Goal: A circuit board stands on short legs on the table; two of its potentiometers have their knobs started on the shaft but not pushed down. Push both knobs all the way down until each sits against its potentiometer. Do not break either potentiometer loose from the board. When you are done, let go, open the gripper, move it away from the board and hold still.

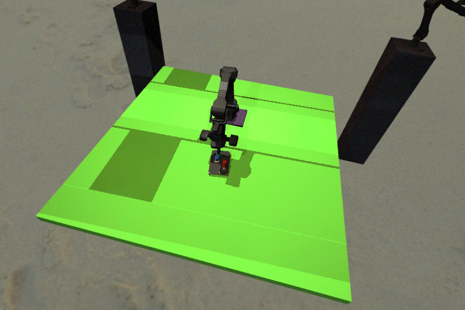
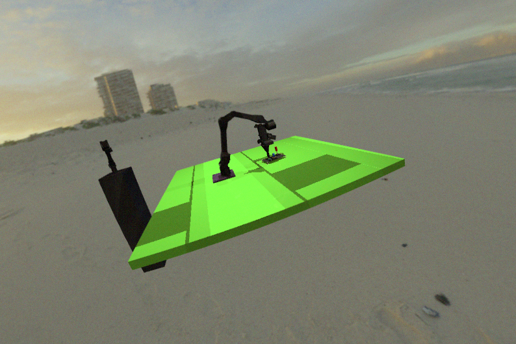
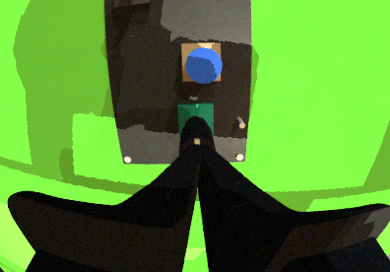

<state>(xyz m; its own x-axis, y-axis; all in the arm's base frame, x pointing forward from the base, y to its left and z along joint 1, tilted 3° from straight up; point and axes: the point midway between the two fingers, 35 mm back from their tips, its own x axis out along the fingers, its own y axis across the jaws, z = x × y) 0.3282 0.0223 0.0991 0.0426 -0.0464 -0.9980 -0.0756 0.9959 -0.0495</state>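
The green potentiometer lies 3 cm below my gripper tip. Also, from my gripper tip: red knob (8 cm ahead, 6 cm to the left).
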